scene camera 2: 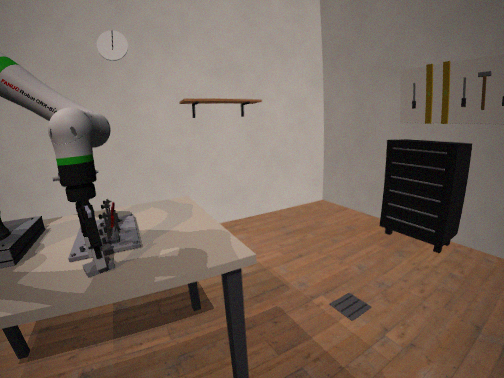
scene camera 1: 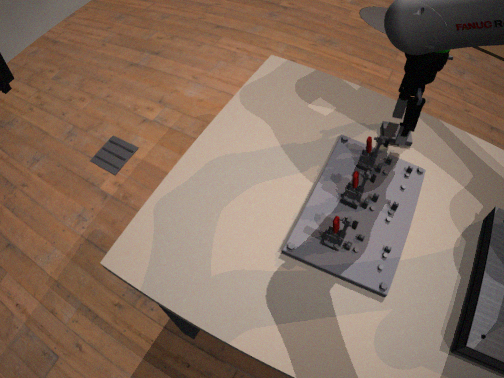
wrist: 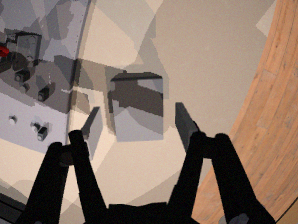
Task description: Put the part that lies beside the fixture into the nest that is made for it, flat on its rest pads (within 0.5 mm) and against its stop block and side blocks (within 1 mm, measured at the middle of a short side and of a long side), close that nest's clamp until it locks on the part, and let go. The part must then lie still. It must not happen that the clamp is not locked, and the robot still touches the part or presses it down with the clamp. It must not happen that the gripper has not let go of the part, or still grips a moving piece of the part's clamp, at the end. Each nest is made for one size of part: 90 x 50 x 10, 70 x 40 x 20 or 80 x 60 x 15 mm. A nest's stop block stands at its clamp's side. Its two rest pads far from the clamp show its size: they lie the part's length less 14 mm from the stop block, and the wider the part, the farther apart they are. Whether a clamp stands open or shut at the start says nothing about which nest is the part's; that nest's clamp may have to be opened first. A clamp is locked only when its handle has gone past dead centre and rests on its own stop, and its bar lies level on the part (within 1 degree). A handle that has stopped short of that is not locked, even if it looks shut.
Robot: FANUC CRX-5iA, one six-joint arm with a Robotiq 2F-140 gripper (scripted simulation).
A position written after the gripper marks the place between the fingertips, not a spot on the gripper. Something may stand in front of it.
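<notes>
Gripper (scene camera 1: 398, 129), (scene camera 2: 97, 261), (wrist: 138, 115). A part (wrist: 137, 102). Grey fixture plate (scene camera 1: 304, 244).
</notes>
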